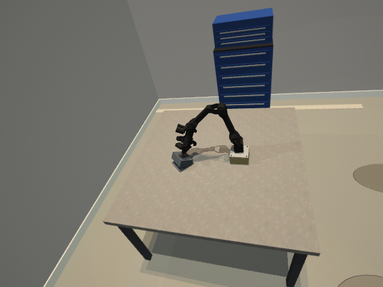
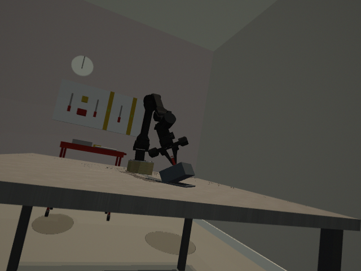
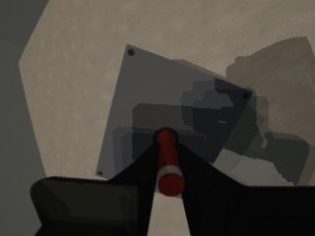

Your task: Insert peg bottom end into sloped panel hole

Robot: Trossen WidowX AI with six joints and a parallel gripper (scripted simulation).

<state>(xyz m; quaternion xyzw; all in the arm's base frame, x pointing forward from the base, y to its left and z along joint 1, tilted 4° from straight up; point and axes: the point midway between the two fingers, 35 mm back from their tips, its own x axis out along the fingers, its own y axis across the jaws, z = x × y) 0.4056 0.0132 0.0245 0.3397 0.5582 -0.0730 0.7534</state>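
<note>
Now: the round red peg 10 mm behind my gripper tip and 10 mm above it. Round my gripper tip: thin dark base plate: 80 mm below, 30 mm ahead, 20 mm to the left; grey sloped panel: 40 mm below, 20 mm ahead, 10 mm to the left.
</note>
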